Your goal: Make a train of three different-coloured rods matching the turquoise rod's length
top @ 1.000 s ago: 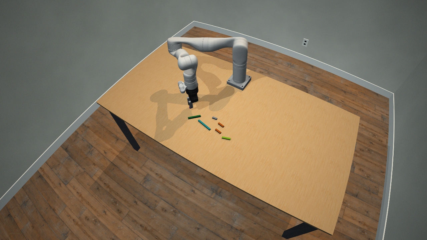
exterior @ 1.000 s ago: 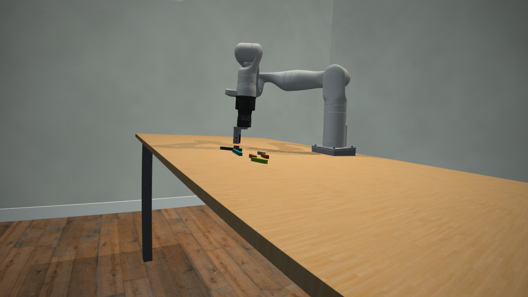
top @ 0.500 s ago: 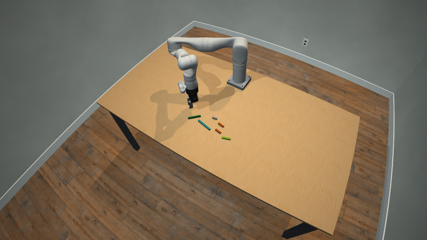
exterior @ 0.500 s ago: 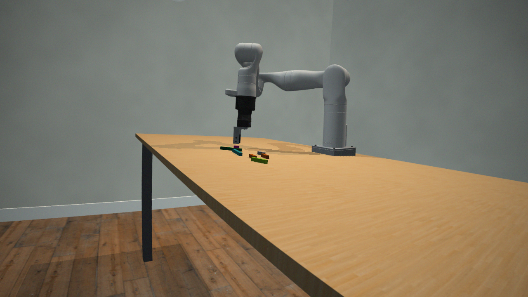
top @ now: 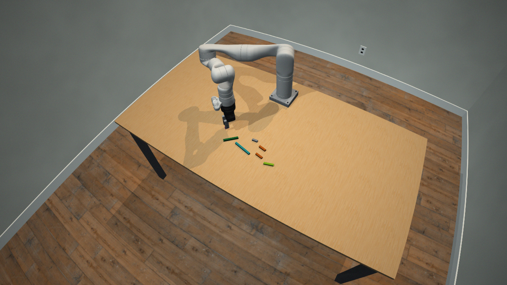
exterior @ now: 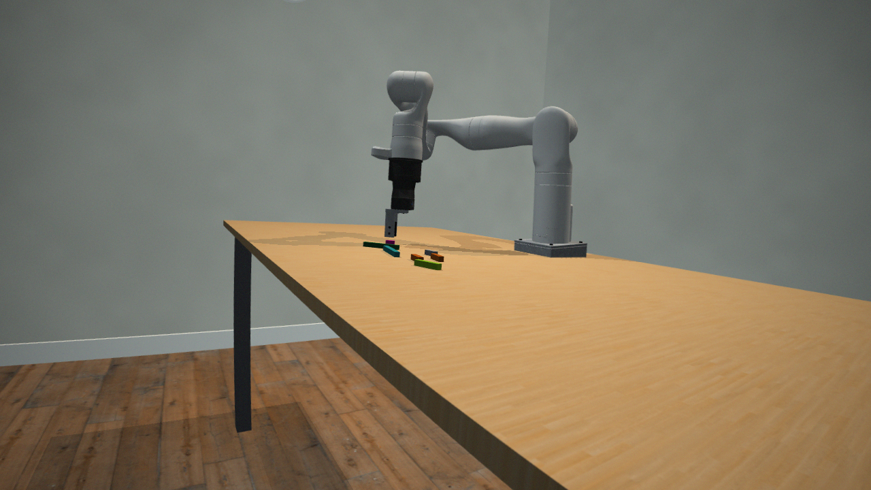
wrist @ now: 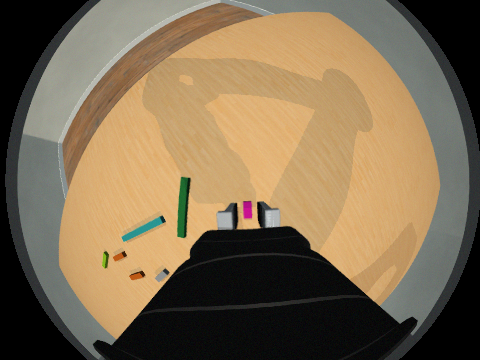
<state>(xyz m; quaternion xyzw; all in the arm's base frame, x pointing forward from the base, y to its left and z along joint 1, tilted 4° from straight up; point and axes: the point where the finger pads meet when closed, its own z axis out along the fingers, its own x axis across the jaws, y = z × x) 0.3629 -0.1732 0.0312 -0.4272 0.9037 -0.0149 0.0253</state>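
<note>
Now: the magenta rod 30 mm below my hand. The rest, counted from my hand: green rod 60 mm ahead, 60 mm to the left, 30 mm below; grey rod 180 mm to the left, 30 mm below; turquoise rod 80 mm ahead, 150 mm to the left, 30 mm below.
</note>
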